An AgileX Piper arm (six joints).
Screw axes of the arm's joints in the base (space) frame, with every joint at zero. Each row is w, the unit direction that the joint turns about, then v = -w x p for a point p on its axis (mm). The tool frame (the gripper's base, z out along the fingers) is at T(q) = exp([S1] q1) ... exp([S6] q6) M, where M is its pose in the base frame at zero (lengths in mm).
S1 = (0, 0, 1, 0.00, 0.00, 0.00)
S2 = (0, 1, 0, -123.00, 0.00, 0.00)
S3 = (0, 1, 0, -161.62, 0.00, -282.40)
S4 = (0.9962, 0, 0.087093, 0.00, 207.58, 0.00)
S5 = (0, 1, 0, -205.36, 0.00, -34.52)
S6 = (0.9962, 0, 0.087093, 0.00, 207.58, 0.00)
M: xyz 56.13 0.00 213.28 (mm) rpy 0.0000 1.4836 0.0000 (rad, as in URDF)
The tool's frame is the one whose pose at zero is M.
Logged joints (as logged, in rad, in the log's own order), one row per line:
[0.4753, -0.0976, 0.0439, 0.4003, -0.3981, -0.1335]
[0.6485, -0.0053, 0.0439, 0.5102, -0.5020, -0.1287]
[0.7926, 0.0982, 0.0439, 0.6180, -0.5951, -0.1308]
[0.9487, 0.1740, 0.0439, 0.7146, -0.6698, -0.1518]
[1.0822, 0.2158, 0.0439, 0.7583, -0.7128, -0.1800]
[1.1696, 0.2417, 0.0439, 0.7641, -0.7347, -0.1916]
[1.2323, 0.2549, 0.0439, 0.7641, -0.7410, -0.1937]
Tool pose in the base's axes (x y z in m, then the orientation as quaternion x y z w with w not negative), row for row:
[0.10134, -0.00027, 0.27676, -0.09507, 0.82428, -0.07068, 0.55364]
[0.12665, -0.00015, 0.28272, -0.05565, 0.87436, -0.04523, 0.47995]
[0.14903, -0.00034, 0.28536, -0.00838, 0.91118, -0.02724, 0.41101]
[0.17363, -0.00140, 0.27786, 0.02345, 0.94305, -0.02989, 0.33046]
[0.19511, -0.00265, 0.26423, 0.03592, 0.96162, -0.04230, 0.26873]
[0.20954, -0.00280, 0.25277, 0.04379, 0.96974, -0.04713, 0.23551]
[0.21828, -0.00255, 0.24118, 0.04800, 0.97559, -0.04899, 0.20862]
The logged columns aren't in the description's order. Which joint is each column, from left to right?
Columns, left to right: q2, q6, q1, q5, q3, q4.
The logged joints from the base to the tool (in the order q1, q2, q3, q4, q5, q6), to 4 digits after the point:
[0.0439, 0.4753, -0.3981, -0.1335, 0.4003, -0.0976]
[0.0439, 0.6485, -0.5020, -0.1287, 0.5102, -0.0053]
[0.0439, 0.7926, -0.5951, -0.1308, 0.6180, 0.0982]
[0.0439, 0.9487, -0.6698, -0.1518, 0.7146, 0.1740]
[0.0439, 1.0822, -0.7128, -0.1800, 0.7583, 0.2158]
[0.0439, 1.1696, -0.7347, -0.1916, 0.7641, 0.2417]
[0.0439, 1.2323, -0.7410, -0.1937, 0.7641, 0.2549]

